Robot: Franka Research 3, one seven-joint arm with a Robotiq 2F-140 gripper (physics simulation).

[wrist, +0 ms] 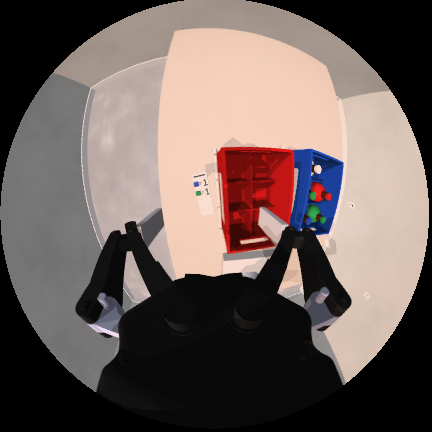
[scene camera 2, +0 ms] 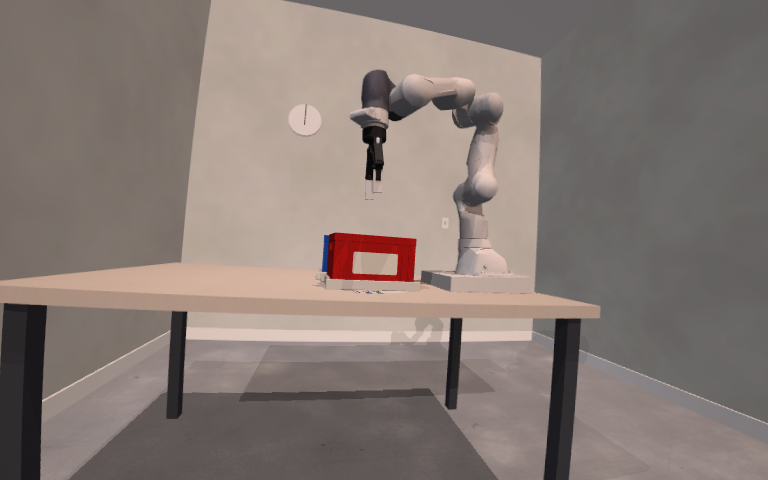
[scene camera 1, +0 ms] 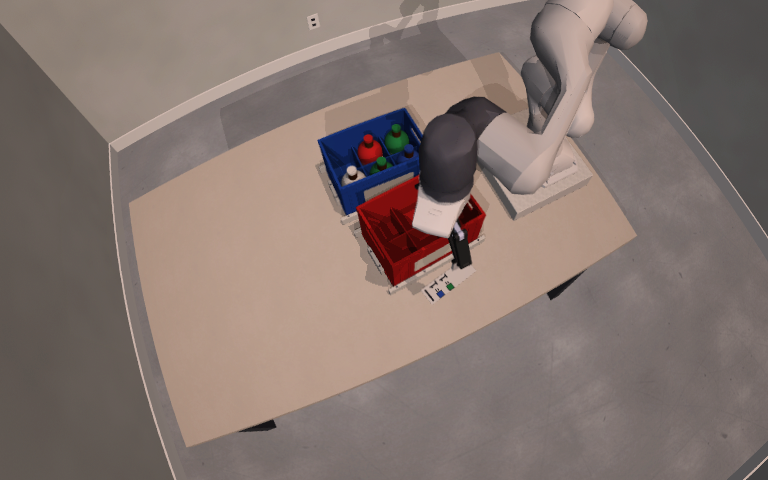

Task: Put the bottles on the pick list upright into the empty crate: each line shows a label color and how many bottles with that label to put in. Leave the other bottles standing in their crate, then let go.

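The pick list [scene camera 1: 465,273] [wrist: 204,205] reads blue 1, green 1. The red crate [scene camera 1: 404,272] [scene camera 2: 341,260] [wrist: 285,200] has dividers and no bottle shows in its visible compartments; my hand hides part of it in scene camera 1. The blue crate [scene camera 1: 352,196] [scene camera 2: 326,254] [wrist: 301,200] holds a white bottle [scene camera 1: 351,176] [wrist: 316,169], a red bottle [scene camera 1: 369,151] [wrist: 318,191], a green bottle [scene camera 1: 396,141] [wrist: 314,214], another green bottle [scene camera 1: 381,165] [wrist: 313,196] and a blue bottle [scene camera 1: 407,153] [wrist: 307,220]. My gripper [scene camera 2: 373,189] [wrist: 210,216] is open and empty, high above the red crate's level, pointing down.
The two crates stand side by side on the table [scene camera 1: 254,283] [scene camera 2: 169,283] [wrist: 240,90], with pale rails around their bases. The robot's base block [scene camera 1: 523,206] [scene camera 2: 481,283] stands at the table's right side. The pick list lies in front of the red crate.
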